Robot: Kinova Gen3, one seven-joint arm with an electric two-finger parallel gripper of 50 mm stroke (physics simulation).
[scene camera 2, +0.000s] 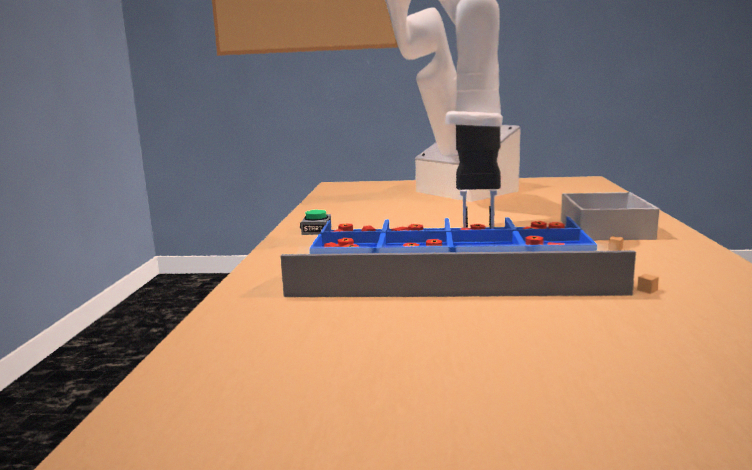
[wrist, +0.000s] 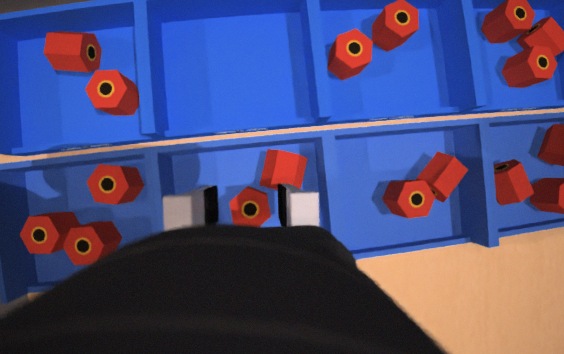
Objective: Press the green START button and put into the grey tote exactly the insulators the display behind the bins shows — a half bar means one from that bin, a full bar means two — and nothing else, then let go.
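Both scene camera 2 and the wrist view show my gripper. On my gripper, [scene camera 2: 478,146] and [wrist: 204,233] are the same spot.
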